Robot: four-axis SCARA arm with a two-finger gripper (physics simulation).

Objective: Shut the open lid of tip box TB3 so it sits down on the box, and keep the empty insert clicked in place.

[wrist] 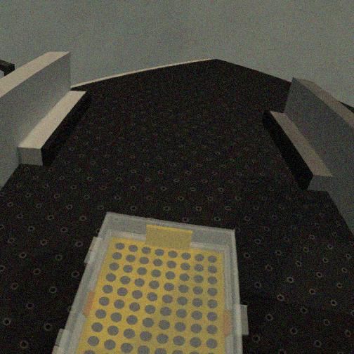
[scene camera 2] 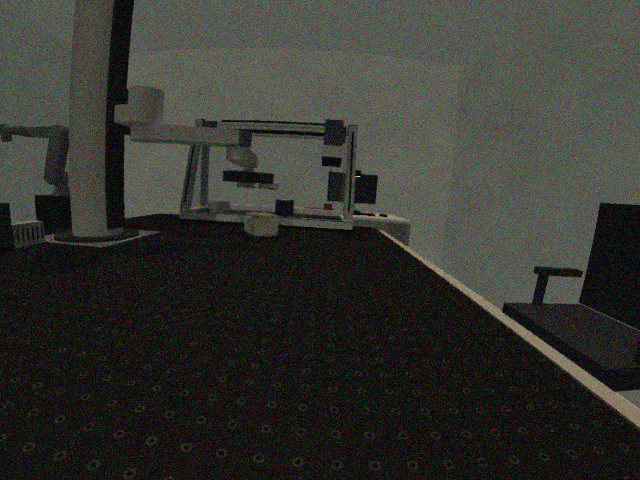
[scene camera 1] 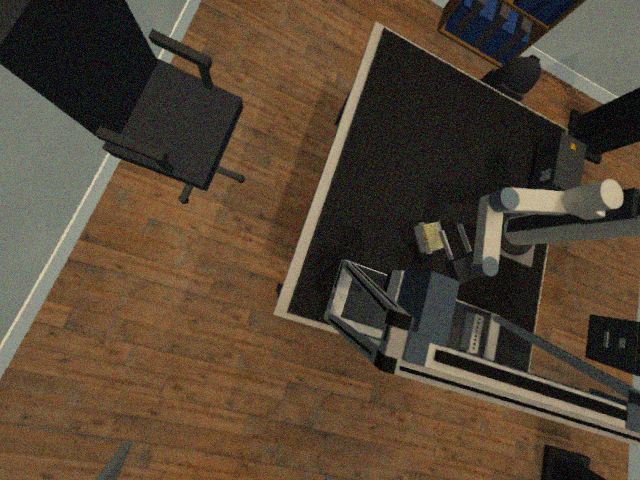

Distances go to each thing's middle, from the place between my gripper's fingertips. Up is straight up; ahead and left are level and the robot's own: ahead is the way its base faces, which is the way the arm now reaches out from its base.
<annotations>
Right now the translucent lid (wrist: 145, 278) is 110 mm below my hand, 20 mm to the left of it and 20 mm behind it. Round my hand: tip box TB3 (scene camera 2: 267, 229) (140 mm below, 20 mm to the left, 20 mm behind).
</annotations>
